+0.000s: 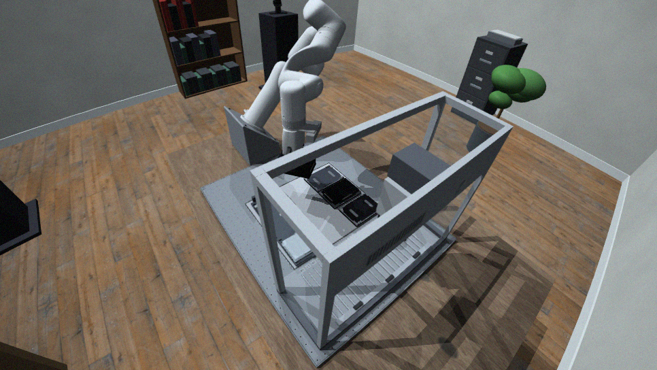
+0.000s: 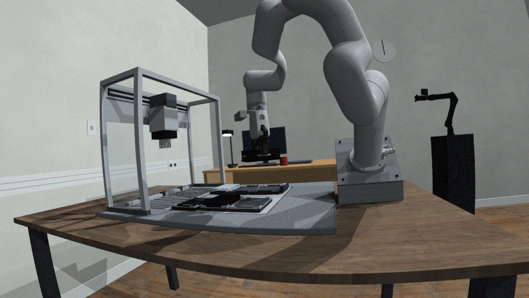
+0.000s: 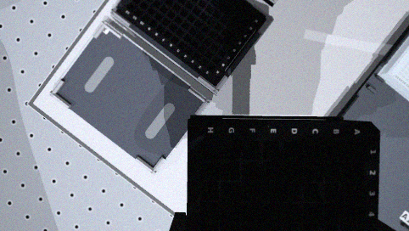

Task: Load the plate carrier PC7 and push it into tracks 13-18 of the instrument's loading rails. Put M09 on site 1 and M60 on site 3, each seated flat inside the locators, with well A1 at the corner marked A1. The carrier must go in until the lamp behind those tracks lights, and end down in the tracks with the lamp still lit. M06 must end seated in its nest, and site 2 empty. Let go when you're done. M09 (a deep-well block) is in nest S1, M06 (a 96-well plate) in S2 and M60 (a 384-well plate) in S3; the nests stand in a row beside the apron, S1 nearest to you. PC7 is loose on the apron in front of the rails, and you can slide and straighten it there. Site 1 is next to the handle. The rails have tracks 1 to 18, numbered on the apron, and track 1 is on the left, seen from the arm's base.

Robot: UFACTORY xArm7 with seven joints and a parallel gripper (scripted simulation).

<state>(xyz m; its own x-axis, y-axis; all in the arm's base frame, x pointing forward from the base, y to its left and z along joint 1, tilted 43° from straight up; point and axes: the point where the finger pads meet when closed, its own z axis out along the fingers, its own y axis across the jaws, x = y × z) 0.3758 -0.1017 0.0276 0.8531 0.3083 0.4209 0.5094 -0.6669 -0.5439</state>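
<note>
My hand is 160 mm above the carrier PC7, 120 mm to the left of it and 90 mm short of it. From my hand the other things lie so: nest S1: 170 mm below, 140 mm to the left, 10 mm ahead; deep-well block M09: 10 mm below; plate M06: 150 mm below, 130 mm to the left, 120 mm ahead.
</note>
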